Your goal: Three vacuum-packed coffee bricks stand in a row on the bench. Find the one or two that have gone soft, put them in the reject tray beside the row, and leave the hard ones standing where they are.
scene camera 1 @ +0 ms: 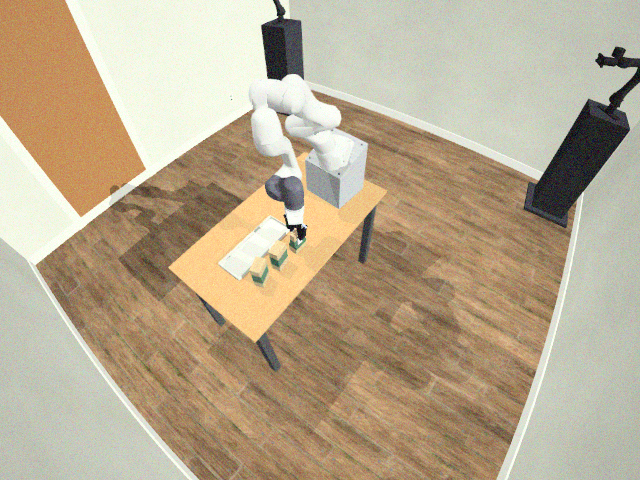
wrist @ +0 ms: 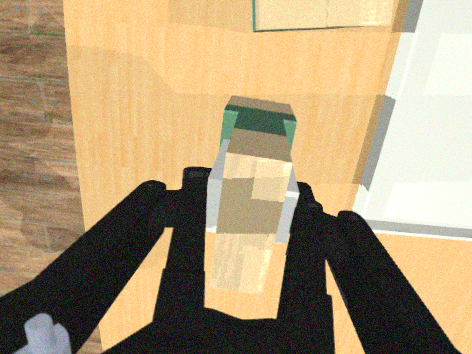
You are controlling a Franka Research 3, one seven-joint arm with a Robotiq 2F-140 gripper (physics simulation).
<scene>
In view: my gripper (wrist: 252,164) and a white reject tray (scene camera 1: 238,262).
The white reject tray shows as well in the wrist view (wrist: 409,184).
</scene>
